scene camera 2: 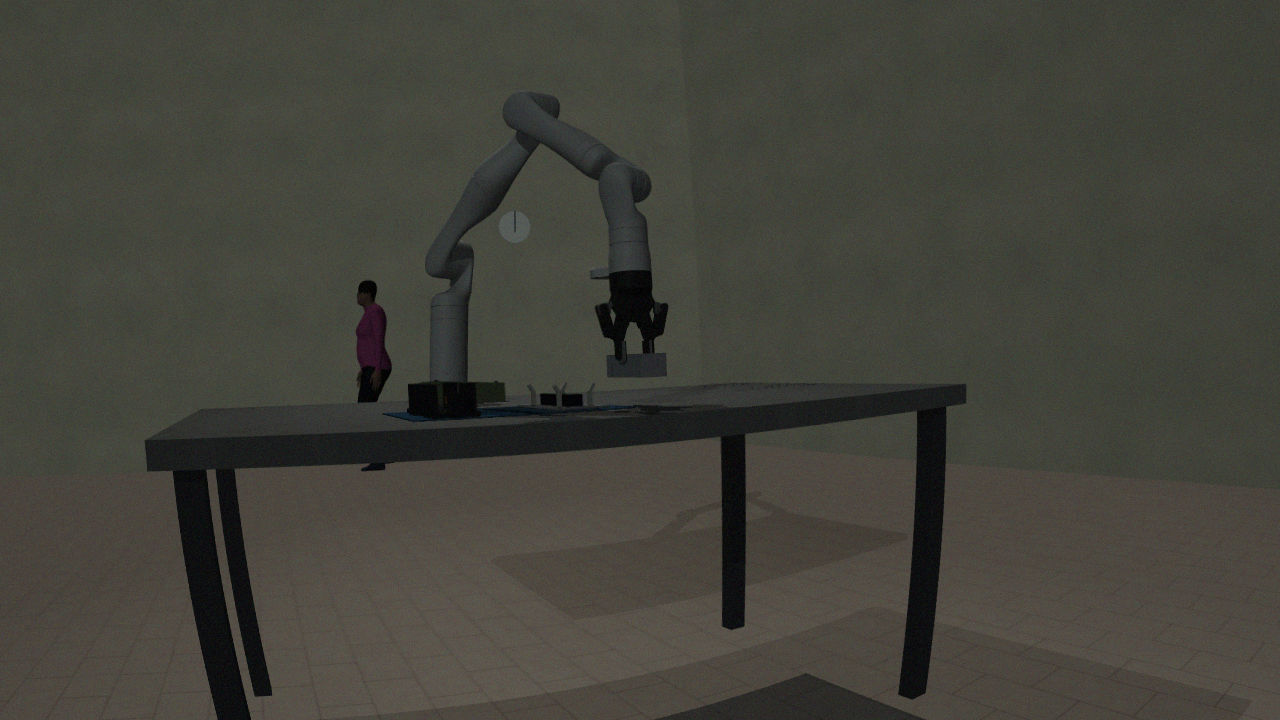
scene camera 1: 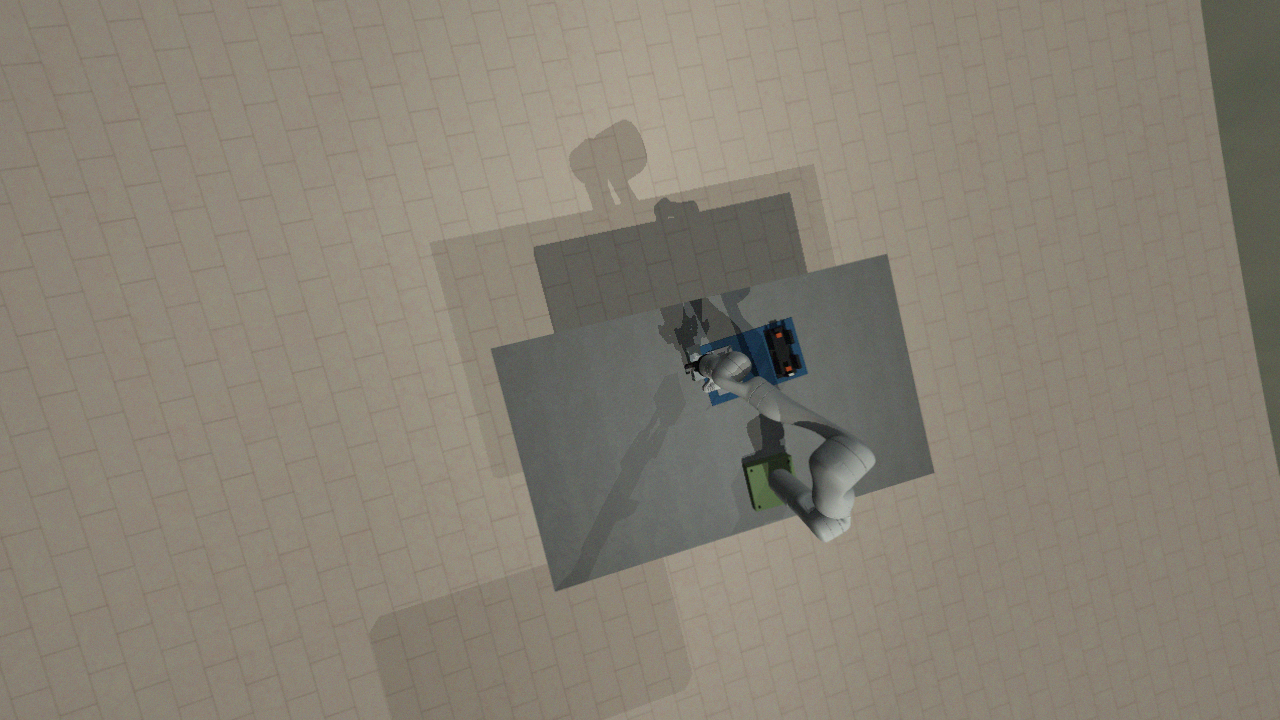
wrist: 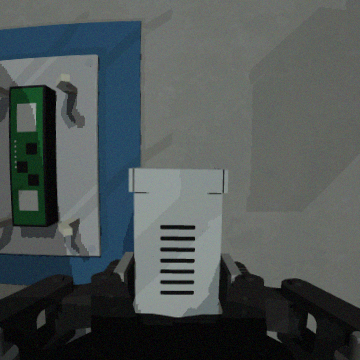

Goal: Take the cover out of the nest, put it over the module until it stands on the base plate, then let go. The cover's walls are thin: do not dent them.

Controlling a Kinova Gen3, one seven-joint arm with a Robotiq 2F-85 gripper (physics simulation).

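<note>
My gripper (scene camera 1: 693,368) (scene camera 2: 634,347) (wrist: 176,268) is shut on the pale grey cover (scene camera 2: 644,365) (wrist: 178,205), a box with several dark slots on its top. The cover is level and hangs well above the table. In the wrist view it is to the right of the base plate (wrist: 85,175), apart from it. The module (scene camera 2: 561,399) (wrist: 27,160), a black block with a green board on top, stands uncovered on the base plate among grey posts. The black nest (scene camera 1: 782,349) (scene camera 2: 443,398) with orange parts stands at the mat's other end. The cover's underside is hidden.
The base plate and nest are on a blue mat (scene camera 1: 756,344) (wrist: 120,125). A green box (scene camera 1: 765,483) (scene camera 2: 490,391) stands near the arm's base on the grey table (scene camera 1: 581,429). The base plate's posts (scene camera 2: 531,394) stick up around the module. A person (scene camera 2: 371,335) stands behind the table.
</note>
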